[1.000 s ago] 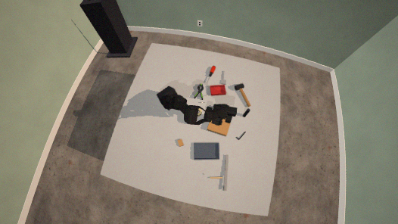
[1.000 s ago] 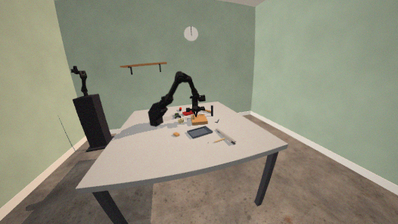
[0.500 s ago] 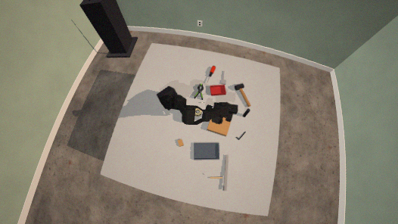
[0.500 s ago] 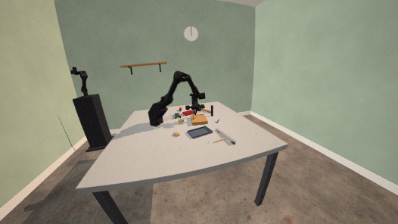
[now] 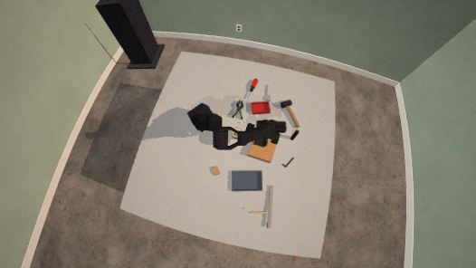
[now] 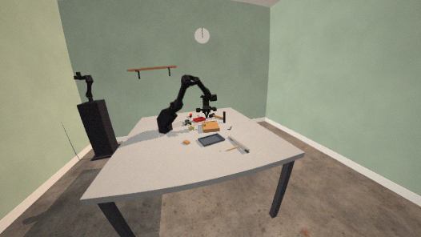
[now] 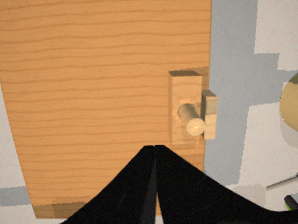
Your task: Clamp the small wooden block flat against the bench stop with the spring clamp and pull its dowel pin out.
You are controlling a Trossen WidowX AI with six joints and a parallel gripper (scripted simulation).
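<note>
The dowel pin lies 8 cm below my hand and 2 cm behind it. Also, from my hand: small wooden block 9 cm below, 2 cm behind; bench stop 9 cm below, 4 cm behind, 1 cm to the left; wooden board 12 cm below, 3 cm ahead.
</note>
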